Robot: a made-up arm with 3 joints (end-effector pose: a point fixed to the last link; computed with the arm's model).
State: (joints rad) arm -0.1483 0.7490 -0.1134
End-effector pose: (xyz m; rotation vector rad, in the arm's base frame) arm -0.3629 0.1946 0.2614 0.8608 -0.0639 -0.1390
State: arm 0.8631 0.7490 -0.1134
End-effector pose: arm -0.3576 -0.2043 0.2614 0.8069 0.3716 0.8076
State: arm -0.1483 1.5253 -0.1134
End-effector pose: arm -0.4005 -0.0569 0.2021 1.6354 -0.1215 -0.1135
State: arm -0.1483 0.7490 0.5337
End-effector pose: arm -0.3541 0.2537 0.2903 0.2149 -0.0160 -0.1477
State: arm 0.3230 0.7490 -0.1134
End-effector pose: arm -0.4117 0.0086 0.2614 0.8547 0.1393 0.3027
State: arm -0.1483 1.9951 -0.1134
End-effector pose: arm -0.4161 -0.1615 0.0812 2.1040 -0.1563 -0.0888
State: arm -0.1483 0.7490 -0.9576
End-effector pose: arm -0.3675 0.1637 0.1818 1.7031 -0.1265 -0.1104
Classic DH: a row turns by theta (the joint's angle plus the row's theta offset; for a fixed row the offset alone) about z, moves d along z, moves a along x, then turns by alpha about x. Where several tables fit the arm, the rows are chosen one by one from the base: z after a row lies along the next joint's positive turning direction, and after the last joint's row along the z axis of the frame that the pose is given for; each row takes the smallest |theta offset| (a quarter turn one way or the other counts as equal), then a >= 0, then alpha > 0; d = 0 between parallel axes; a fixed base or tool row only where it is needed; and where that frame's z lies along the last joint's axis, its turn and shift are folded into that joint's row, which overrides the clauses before.
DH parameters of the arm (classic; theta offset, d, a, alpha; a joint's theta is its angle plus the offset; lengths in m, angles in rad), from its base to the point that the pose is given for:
joint 1: 1.5708 -0.0793 0.0842 1.5708
joint 2: 0.3747 0 0.2951 3.1416
joint 3: 0.3747 0.3877 0.0092 1.5708
tool (fixed): -1.5708 0.1039 0 0

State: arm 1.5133 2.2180 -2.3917
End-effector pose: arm 0.0428 -0.3908 0.0549 -1.3130 -1.2396 1.1184
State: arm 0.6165 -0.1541 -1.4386
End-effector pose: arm -0.4754 0.0003 0.0234 1.2412 0.3952 0.5283
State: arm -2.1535 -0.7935 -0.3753
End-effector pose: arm 0.5510 0.1012 -0.1081 -0.2419 0.4491 -2.1163
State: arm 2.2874 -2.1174 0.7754
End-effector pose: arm 0.2167 -0.3254 -0.4730 -1.2507 -2.7480 0.3436
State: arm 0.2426 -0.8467 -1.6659
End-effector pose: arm -0.4430 0.1761 -0.1358 0.8151 0.0994 0.2288
